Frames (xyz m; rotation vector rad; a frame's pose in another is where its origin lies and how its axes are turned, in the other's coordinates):
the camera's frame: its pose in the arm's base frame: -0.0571 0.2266 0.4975 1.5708 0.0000 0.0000
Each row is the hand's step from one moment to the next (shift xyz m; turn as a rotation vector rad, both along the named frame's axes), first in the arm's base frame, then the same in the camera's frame.
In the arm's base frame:
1: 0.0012 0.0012 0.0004 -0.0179 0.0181 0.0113
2: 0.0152 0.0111 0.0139 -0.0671 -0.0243 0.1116
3: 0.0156 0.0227 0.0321 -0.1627 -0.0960 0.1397
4: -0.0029 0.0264 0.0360 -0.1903 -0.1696 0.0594
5: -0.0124 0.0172 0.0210 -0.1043 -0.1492 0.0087
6: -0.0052 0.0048 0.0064 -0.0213 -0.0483 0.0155
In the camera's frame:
1: 0.0012 0.0004 -0.0012 -0.0179 0.0113 -0.0181
2: 0.0152 0.0139 -0.0111 -0.0671 0.1116 0.0243
3: 0.0156 0.0321 -0.0227 -0.1627 0.1397 0.0960
4: -0.0029 0.0360 -0.0264 -0.1903 0.0594 0.1696
5: -0.0124 0.0210 -0.0172 -0.1043 0.0087 0.1492
6: -0.0052 0.0064 -0.0048 -0.0213 0.0155 0.0483

